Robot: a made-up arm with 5 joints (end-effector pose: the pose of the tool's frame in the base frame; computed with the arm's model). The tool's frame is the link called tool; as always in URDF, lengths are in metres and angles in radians. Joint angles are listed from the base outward.
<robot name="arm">
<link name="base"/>
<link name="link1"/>
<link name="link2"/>
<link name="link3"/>
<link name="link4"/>
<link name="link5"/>
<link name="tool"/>
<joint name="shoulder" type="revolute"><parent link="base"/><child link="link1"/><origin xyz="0.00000 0.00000 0.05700" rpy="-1.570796 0.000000 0.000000"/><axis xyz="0 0 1"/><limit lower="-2.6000" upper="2.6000" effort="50" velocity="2.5"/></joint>
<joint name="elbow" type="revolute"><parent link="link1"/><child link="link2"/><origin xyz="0.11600 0.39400 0.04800" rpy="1.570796 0.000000 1.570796"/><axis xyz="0 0 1"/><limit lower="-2.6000" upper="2.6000" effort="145" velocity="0.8"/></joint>
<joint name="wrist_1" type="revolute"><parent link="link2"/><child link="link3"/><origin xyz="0.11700 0.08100 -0.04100" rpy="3.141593 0.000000 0.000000"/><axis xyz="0 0 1"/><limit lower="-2.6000" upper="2.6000" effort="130" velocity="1.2"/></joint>
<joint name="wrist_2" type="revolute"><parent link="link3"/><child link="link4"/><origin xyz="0.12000 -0.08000 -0.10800" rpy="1.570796 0.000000 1.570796"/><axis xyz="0 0 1"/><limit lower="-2.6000" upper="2.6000" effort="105" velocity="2.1"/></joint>
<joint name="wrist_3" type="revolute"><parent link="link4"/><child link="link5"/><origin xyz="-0.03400 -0.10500 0.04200" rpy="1.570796 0.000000 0.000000"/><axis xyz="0 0 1"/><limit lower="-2.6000" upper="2.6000" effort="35" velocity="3.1"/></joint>
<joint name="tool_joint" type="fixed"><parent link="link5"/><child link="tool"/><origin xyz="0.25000 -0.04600 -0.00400" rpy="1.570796 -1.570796 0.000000"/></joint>
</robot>
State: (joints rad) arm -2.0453 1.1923 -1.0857 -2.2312 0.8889
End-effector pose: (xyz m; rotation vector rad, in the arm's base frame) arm -0.1539 0.2680 0.2554 0.8729 0.7150 -1.7821
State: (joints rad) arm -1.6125 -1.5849 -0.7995 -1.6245 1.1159
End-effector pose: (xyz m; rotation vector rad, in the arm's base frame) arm 0.8517 -0.1969 0.3874 -0.4686 -0.1674 0.7744
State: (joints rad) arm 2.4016 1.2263 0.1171 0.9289 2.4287
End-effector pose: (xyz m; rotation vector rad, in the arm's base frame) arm -0.5738 0.5592 0.0951 -0.0365 -0.7393 -2.6532
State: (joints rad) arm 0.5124 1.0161 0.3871 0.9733 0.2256
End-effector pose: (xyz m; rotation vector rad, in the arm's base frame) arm -0.2444 0.1891 -0.4958 0.5198 0.6425 -1.1695
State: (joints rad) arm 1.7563 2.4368 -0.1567 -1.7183 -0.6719
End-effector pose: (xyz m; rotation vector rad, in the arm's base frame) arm -0.2261 -0.1236 -0.2055 0.6510 -0.4146 -0.9407
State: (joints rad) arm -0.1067 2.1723 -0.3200 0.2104 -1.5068
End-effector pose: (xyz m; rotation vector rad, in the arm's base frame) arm 0.3211 -0.0528 -0.1697 0.9742 0.1014 0.1431
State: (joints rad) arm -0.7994 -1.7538 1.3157 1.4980 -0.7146
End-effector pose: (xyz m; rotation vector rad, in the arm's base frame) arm 0.3949 -0.0494 -0.2350 1.3270 1.2057 1.2587
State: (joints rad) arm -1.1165 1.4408 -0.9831 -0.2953 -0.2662
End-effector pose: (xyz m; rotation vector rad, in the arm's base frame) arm 0.4537 0.2668 0.2098 1.8974 -0.9699 1.2870
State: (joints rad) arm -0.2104 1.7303 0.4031 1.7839 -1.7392
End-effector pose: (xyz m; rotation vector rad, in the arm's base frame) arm 0.3408 0.0655 -0.1974 -0.2784 1.5835 -0.0951
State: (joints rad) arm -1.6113 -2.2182 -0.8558 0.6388 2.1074
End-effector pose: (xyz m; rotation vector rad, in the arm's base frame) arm 0.5721 -0.4615 0.4174 0.5145 -2.1674 0.7241
